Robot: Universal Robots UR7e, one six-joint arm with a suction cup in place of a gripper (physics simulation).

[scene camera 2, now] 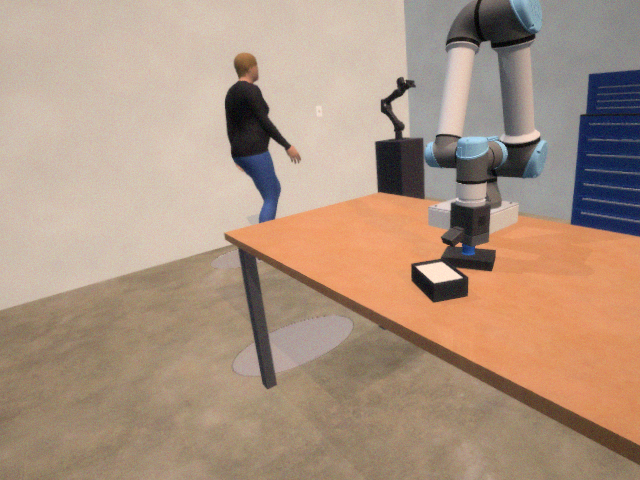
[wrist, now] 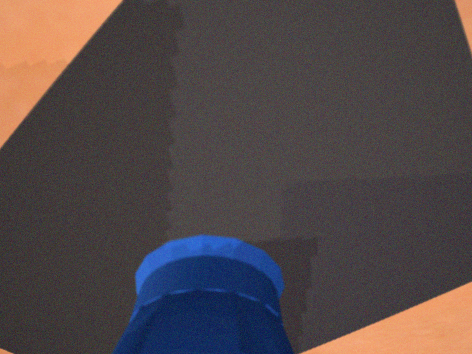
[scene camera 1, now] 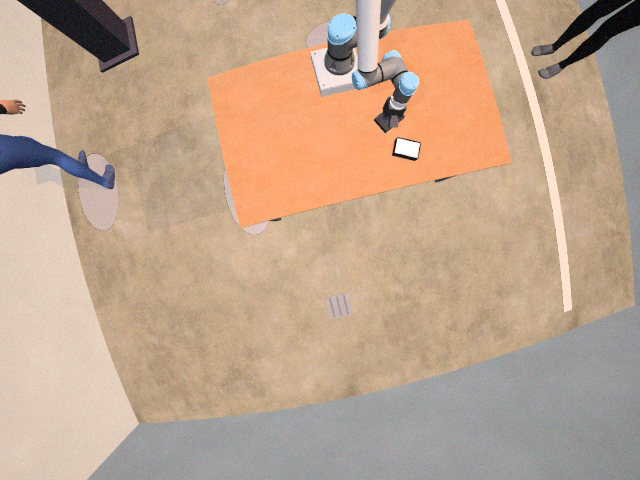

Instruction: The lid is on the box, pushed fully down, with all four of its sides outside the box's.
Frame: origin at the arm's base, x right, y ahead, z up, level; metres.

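Where they show: end effector, tool point: (scene camera 2: 468, 257) (wrist: 213, 250); arm's base, origin of the base link: (scene camera 1: 339, 62).
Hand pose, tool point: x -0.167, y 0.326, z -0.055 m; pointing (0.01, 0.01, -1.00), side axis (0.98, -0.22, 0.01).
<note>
Each offset is from my tool point to the top centre of the thing. "pt": to the spot under its first point. Level surfaces: height alone.
The black lid @[dx -0.003, dy +0.003, dz +0.013 m] (scene camera 1: 384, 122) (scene camera 2: 480, 259) (wrist: 225, 125) looks like a flat slab and lies level, at or very near the table top. It is turned relative to the box. My gripper (scene camera 2: 468, 250) (wrist: 209, 246), a blue suction cup, is pressed onto the lid's top face and is shut on it. The cup is hidden in scene camera 1. The black box @[dx -0.036, dy +0.182, dz +0.033 m] (scene camera 1: 404, 157) (scene camera 2: 448, 291) stands upright on the table, open at the top, with a white filling @[pt dx -0.037, dy +0.179, dz +0.025 m] (scene camera 1: 407, 147) (scene camera 2: 439, 272) inside. The box is apart from the lid, towards the table's long front edge.
The orange table @[dz -0.014 m] (scene camera 1: 289, 149) (scene camera 2: 336, 242) carries the arm's pale base block (scene camera 1: 330, 85) (scene camera 2: 439, 215) behind the lid. A person (scene camera 2: 250, 118) stands beyond the table, near a dark pedestal (scene camera 2: 398, 165) with a small black arm. A blue drawer cabinet (scene camera 2: 607, 170) stands at the right.
</note>
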